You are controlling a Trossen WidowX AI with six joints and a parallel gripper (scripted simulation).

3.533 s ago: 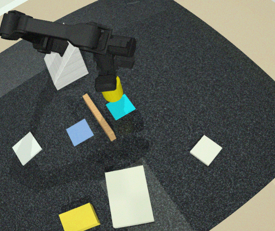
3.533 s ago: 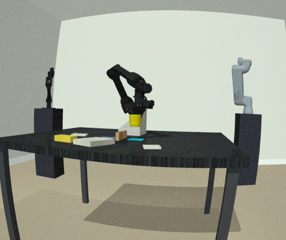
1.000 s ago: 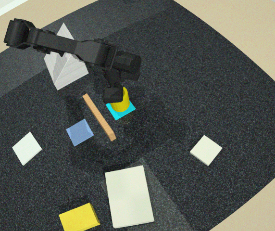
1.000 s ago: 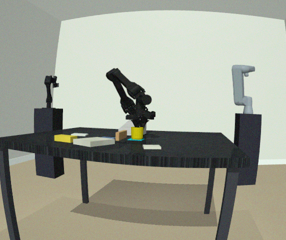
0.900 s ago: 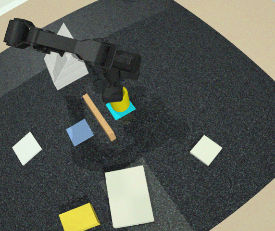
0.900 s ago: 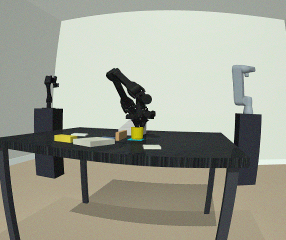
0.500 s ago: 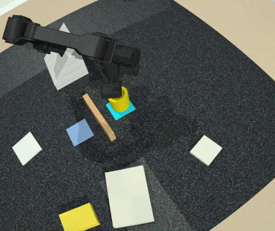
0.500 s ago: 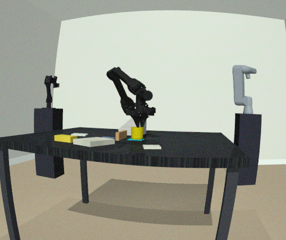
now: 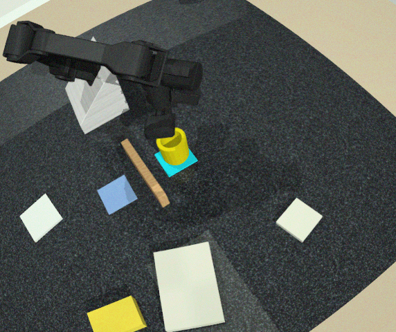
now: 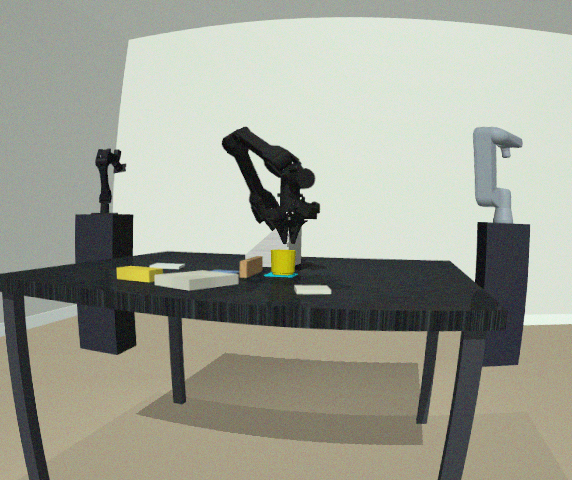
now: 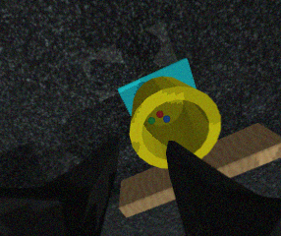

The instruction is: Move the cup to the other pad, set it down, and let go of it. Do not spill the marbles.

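Right now my gripper tip is 20 mm short of the cup, 10 mm to the left of it and 50 mm above it. The rest, counted from my gripper tip: wooden bar (20 mm ahead, 100 mm to the right, 80 mm below); light blue pad (20 mm ahead, 190 mm to the right, 100 mm below); cyan pad (20 mm ahead, 20 mm to the right, 100 mm below).
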